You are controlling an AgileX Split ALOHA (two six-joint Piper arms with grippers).
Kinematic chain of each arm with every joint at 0, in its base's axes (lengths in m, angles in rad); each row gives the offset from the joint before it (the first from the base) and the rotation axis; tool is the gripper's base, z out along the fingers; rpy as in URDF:
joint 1: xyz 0 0 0.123 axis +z
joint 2: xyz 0 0 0 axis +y
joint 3: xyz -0.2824 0 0.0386 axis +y
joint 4: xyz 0.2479 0 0.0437 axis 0.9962 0 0.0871
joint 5: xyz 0 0 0 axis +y
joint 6: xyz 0.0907 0 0.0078 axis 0.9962 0 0.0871
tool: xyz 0 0 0 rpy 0 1.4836 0
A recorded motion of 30 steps. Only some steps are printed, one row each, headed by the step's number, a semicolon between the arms.
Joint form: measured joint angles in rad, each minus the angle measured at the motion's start. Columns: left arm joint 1, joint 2, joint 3, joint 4, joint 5, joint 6; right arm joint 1, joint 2, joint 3, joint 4, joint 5, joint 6.
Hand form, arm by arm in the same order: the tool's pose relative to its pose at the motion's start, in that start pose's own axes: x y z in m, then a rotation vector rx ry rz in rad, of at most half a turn. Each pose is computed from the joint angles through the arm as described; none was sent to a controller.
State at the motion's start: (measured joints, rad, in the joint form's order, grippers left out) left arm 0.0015 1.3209 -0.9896 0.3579 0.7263 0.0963; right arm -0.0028 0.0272 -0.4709 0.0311 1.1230 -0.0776
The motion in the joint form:
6: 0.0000 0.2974 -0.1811 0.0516 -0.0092 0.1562; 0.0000 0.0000 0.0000 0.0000 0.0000 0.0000
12: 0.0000 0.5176 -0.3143 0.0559 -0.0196 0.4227; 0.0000 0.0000 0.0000 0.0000 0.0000 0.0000
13: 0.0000 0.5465 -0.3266 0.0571 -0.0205 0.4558; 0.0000 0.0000 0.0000 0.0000 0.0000 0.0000
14: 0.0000 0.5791 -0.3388 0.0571 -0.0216 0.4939; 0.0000 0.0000 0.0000 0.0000 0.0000 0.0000
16: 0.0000 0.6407 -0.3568 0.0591 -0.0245 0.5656; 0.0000 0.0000 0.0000 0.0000 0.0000 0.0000
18: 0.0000 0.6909 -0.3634 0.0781 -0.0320 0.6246; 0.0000 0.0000 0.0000 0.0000 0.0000 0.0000
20: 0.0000 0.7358 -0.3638 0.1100 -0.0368 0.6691; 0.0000 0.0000 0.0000 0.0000 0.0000 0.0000
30: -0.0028 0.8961 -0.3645 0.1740 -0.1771 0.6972; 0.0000 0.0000 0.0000 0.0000 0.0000 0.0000
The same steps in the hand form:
6: -0.0385 0.0000 0.0692 0.0158 0.0976 0.2235; 0.0000 0.0000 0.0000 0.0000 0.0000 0.0000
12: -0.0560 -0.0087 0.1294 0.0720 0.1561 0.5139; 0.0000 0.0000 0.0000 0.0000 0.0000 0.0000
13: -0.0561 -0.0109 0.1383 0.0833 0.1677 0.5518; 0.0000 0.0000 0.0000 0.0000 0.0000 0.0000
14: -0.0554 -0.0138 0.1486 0.0983 0.1814 0.5944; 0.0000 0.0000 0.0000 0.0000 0.0000 0.0000
16: -0.0520 -0.0202 0.1685 0.1302 0.2096 0.6773; 0.0000 0.0000 0.0000 0.0000 0.0000 0.0000
18: -0.0466 -0.0258 0.1856 0.1527 0.2353 0.7618; 0.0000 0.0000 0.0000 0.0000 0.0000 0.0000
20: -0.0395 -0.0308 0.2010 0.1707 0.2661 0.8432; 0.0000 0.0000 0.0000 0.0000 0.0000 0.0000
30: -0.0190 -0.0564 0.2563 0.2135 0.2469 0.9649; 0.0000 0.0000 0.0000 0.0000 0.0000 0.0000

